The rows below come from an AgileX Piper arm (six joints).
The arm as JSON. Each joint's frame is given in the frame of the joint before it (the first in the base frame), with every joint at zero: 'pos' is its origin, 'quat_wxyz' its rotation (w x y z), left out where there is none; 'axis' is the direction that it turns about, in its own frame. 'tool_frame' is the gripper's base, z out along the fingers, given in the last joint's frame.
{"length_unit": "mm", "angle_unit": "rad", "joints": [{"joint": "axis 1", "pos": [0.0, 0.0, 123.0], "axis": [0.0, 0.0, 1.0]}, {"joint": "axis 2", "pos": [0.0, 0.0, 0.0], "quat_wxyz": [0.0, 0.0, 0.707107, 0.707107], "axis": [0.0, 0.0, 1.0]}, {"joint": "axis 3", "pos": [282.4, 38.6, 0.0], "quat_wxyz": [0.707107, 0.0, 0.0, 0.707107], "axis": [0.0, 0.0, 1.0]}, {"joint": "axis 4", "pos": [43.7, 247.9, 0.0], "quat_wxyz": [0.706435, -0.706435, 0.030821, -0.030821], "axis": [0.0, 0.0, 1.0]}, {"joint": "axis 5", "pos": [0.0, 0.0, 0.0], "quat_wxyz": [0.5, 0.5, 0.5, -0.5], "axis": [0.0, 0.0, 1.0]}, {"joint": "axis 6", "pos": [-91.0, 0.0, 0.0], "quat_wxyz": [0.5, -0.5, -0.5, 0.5], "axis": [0.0, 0.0, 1.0]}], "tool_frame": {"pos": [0.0, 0.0, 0.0], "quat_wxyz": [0.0, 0.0, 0.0, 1.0]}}
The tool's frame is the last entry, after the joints.
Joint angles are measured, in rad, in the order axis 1, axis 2, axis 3, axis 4, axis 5, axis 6. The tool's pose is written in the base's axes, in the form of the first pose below.
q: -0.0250 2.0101 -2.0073 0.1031 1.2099 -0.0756
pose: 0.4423, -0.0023, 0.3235, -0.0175, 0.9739, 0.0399, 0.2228
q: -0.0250 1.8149 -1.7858 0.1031 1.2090 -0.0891
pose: 0.3919, -0.0010, 0.3415, -0.0235, 0.9765, 0.0390, 0.2107
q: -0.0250 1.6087 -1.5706 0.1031 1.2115 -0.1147
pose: 0.3349, 0.0004, 0.3549, -0.0359, 0.9773, 0.0367, 0.2056
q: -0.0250 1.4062 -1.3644 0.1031 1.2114 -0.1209
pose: 0.2773, 0.0018, 0.3580, -0.0388, 0.9775, 0.0361, 0.2039
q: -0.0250 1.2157 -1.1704 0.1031 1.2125 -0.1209
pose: 0.2232, 0.0032, 0.3503, -0.0388, 0.9780, 0.0363, 0.2017
